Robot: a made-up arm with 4 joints.
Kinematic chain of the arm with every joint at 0, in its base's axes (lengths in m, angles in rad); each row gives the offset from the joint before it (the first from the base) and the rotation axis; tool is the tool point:
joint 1: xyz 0 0 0.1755 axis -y
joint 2: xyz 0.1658 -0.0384 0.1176 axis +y
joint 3: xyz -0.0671 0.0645 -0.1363 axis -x
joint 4: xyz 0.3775 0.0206 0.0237 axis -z
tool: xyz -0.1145 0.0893 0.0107
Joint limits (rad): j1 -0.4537..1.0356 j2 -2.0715..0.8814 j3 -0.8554..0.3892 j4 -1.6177..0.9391
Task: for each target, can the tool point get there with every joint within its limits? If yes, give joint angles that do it. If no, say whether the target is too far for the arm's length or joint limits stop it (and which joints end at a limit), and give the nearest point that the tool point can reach.
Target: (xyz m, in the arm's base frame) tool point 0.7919 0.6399 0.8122
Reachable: no: too far | nearest point 0.4363 0.1925 0.5263 | short by 0.639 m
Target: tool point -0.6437 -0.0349 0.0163
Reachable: no: joint limits stop it (at a limit: joint 1, joint 2, joint 3, joint 4) | nearest point -0.3317 0.1088 0.3776 | short by 0.499 m
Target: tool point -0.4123 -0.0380 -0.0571
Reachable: no: joint limits stop it (at a limit: joint 1, joint 2, joint 3, joint 4) | nearest point -0.3317 0.1088 0.3776 | short by 0.466 m
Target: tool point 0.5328 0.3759 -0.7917
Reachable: no: too far | nearest point 0.3130 0.1925 -0.1299 | short by 0.721 m
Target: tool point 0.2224 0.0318 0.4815
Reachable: yes | joints 0.5635 -0.5959 -0.7141 -0.5463
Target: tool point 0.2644 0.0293 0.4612
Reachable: yes | joints 0.0106 -1.5671 -0.1538 -0.7453
